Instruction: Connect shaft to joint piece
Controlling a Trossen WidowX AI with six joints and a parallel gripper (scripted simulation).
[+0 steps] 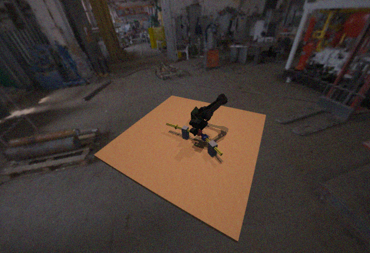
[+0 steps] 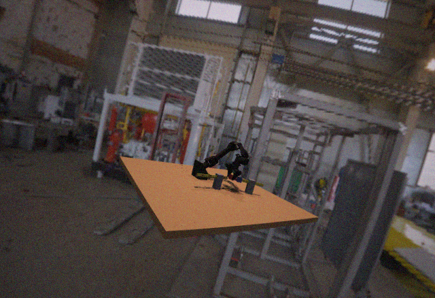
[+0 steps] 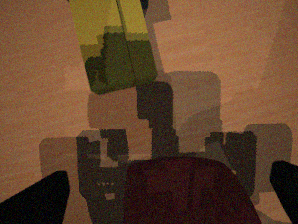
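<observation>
Right now my gripper tip is 20 mm to the right of the red joint piece and 10 mm below it.
</observation>
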